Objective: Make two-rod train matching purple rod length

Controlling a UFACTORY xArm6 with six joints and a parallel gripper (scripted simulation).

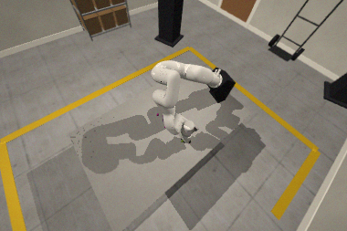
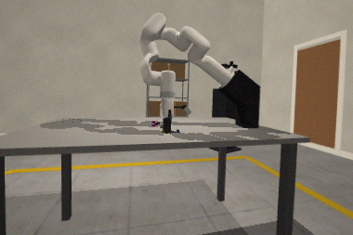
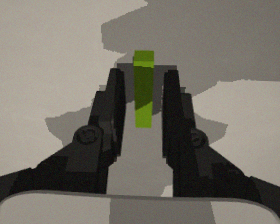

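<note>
The lime rod lies 2 cm below my hand. The rest, counted from my hand: blue rod: 6 cm behind, 1 cm to the left, 2 cm below; purple rod: 7 cm behind, 24 cm to the right, 2 cm below.
</note>
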